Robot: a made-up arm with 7 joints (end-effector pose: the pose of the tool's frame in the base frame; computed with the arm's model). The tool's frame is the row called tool.
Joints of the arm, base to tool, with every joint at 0 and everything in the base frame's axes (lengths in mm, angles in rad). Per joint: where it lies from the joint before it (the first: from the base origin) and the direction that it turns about. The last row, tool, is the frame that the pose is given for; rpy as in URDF.
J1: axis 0 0 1 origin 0.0 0.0 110.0
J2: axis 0 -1 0 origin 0.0 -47.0 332.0
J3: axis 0 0 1 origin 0.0 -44.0 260.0
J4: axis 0 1 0 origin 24.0 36.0 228.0
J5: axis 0 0 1 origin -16.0 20.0 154.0
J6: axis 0 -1 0 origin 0.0 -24.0 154.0
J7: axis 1 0 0 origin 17.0 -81.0 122.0
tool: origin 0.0 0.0 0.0 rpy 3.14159 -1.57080 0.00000
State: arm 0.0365 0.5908 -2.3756 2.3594 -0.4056 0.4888 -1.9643
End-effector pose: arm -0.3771 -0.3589 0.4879 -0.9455 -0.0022 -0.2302 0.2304
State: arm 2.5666 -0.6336 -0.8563 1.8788 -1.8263 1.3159 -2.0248
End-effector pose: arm -0.3612 0.5426 0.5795 -0.8235 0.2091 -0.0468 0.5254
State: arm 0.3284 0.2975 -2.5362 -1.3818 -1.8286 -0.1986 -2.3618
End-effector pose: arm 0.1742 0.1761 0.9723 0.2525 -0.8173 -0.3974 0.3321
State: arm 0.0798 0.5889 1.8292 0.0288 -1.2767 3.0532 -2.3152
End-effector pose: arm -0.3822 -0.2274 0.9926 -0.2041 -0.8086 0.4416 0.3309
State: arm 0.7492 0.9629 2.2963 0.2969 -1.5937 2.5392 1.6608
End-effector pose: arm -0.3367 -0.5926 0.7866 0.6532 -0.4725 0.1451 0.5737
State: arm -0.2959 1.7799 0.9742 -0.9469 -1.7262 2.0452 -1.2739
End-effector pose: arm -0.5234 -0.0440 0.0352 -0.4386 -0.8586 0.1951 0.1799
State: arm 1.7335 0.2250 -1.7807 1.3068 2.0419 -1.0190 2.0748
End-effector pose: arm 0.4956 0.0756 1.0109 -0.6438 0.1020 0.7092 0.2688
